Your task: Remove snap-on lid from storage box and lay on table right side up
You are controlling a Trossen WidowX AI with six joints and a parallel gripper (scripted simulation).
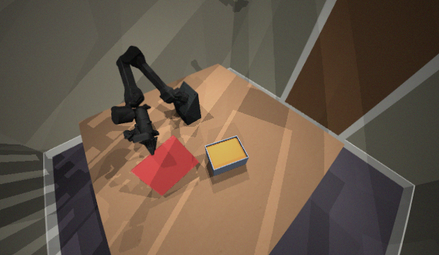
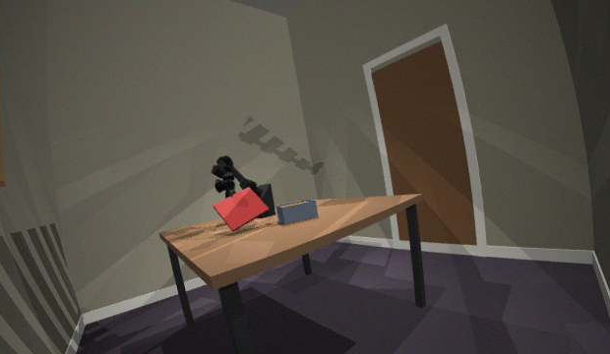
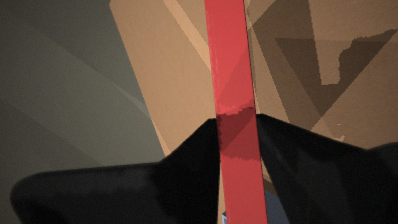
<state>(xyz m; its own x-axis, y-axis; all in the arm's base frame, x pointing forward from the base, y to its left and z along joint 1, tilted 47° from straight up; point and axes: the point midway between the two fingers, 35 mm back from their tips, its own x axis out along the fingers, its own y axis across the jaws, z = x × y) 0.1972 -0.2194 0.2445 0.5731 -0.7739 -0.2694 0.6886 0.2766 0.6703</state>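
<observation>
The red lid lies 60 mm below my gripper tip, 60 mm ahead of it and 10 mm to the left of it. Round my gripper tip: box: 270 mm to the left, 200 mm ahead, 130 mm below.
</observation>
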